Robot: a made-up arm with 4 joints.
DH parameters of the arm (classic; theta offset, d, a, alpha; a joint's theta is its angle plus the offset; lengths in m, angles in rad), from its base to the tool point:
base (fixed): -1.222 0 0.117 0
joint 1: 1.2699 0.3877 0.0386 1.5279
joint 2: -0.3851 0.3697 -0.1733 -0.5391
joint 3: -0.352 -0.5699 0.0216 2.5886
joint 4: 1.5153 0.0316 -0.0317 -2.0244
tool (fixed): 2.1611 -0.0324 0 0
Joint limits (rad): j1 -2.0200..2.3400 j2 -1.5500..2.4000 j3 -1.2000..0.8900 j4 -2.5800..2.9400
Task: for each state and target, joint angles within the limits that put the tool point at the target. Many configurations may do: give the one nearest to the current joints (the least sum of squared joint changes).
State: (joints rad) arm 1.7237 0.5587 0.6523 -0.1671
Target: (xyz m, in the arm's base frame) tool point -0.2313 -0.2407 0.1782
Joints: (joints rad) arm 1.0117 -0.0796 0.8293 -0.8151
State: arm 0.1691 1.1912 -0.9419 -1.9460
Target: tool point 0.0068 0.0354 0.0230
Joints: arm 0.2232 0.8710 -0.9432 -2.0616
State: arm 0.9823 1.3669 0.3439 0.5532
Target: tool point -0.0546 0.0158 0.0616
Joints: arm 0.9146 0.7629 0.8769 0.7521
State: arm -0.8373 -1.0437 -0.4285 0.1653
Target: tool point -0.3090 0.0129 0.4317
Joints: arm 0.0118 -0.9487 -0.4948 0.2612
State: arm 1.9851 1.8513 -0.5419 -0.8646
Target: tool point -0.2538 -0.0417 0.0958
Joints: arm 2.3051 1.4828 -0.2739 -0.8581
